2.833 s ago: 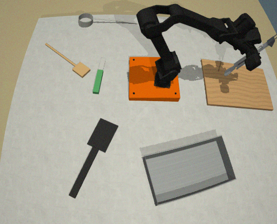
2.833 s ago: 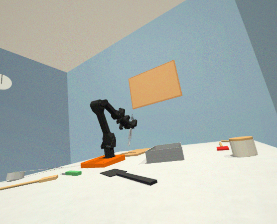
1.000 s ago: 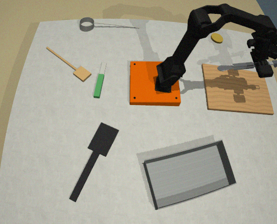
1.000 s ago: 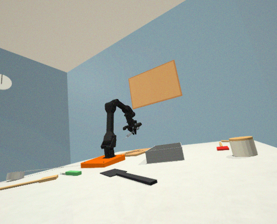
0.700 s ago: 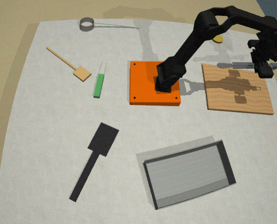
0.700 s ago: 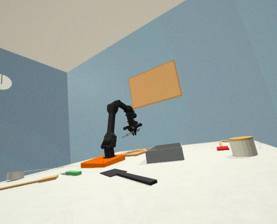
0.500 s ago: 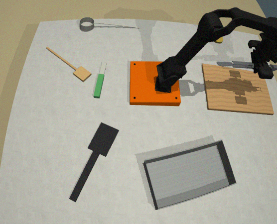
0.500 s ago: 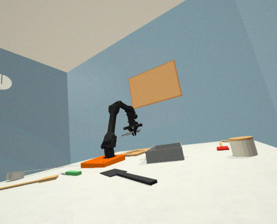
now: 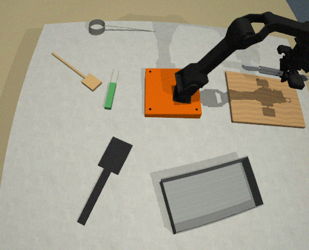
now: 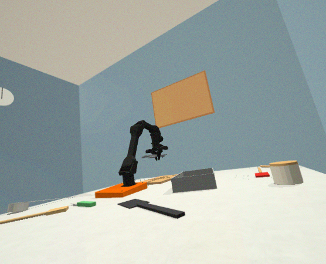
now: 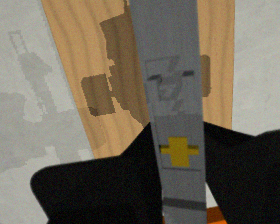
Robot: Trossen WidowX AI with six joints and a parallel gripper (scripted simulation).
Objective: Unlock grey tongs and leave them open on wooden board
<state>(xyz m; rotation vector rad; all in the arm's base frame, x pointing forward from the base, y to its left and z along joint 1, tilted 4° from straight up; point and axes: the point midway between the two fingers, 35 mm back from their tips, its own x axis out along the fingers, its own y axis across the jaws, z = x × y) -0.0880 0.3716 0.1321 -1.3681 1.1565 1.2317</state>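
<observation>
The wooden board lies 150 mm below my gripper tip. The rest, counted from my gripper tip: roasting tin (430 mm ahead, 220 mm to the right, 120 mm below); then yellow disc (320 mm behind, 90 mm to the right, 140 mm below); then yellow lock piece (10 mm to the left, 40 mm above).
</observation>
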